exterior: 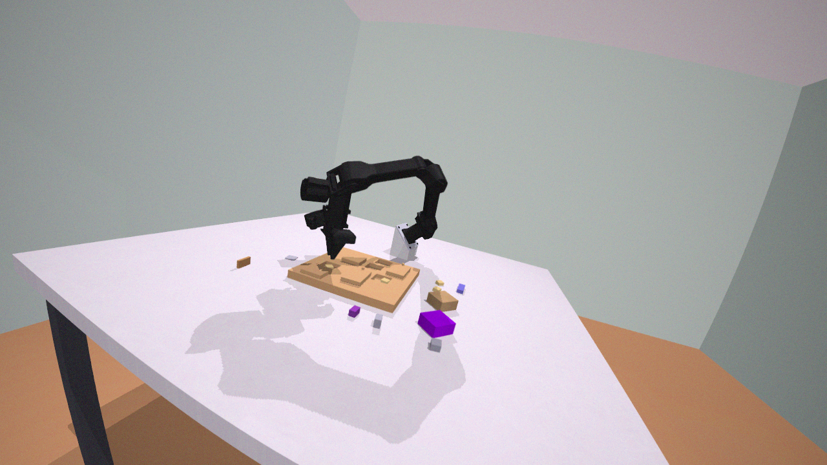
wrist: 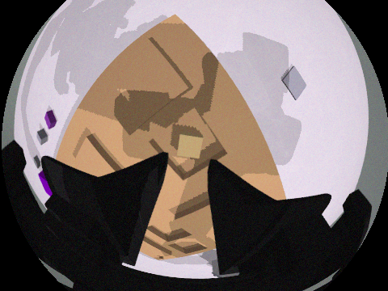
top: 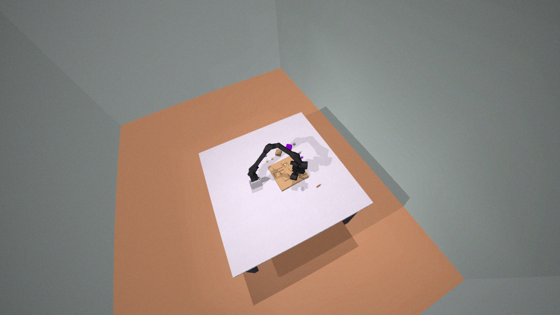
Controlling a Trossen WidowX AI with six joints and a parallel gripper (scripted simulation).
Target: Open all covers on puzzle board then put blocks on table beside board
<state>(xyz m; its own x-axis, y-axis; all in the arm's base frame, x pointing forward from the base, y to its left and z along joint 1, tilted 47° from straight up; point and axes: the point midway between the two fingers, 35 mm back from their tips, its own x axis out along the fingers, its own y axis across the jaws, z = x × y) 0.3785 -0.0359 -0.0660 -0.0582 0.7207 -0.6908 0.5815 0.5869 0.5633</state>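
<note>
Now: gripper tip 1 cm short of the grey tile, 14 cm to the left of it and 5 cm above it. Round my gripper tip: large purple block: 6 cm ahead, 35 cm to the left, 3 cm below; then small purple cube: 14 cm ahead, 18 cm to the left, 4 cm below; then brown box: 6 cm behind, 33 cm to the left, 3 cm below.
</note>
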